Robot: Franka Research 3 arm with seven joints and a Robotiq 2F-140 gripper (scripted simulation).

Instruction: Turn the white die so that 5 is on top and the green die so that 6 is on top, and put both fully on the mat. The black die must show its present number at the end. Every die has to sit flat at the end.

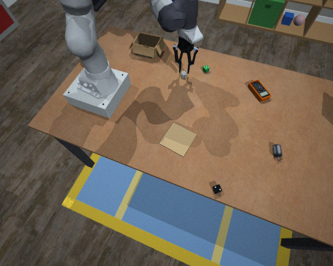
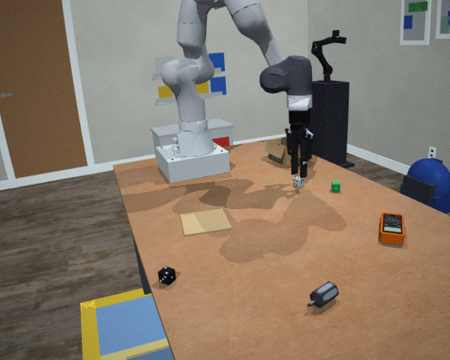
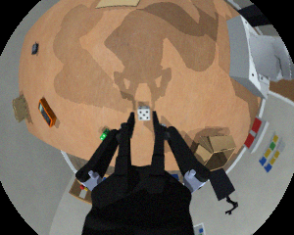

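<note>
My gripper is now 60 mm above the white die. The rest, counted from my hand: tan mat: 410 mm to the right, 100 mm ahead, 70 mm below; green die: 110 mm ahead, 80 mm to the left, 60 mm below; cardboard box: 280 mm behind, 140 mm to the left, 30 mm below.
</note>
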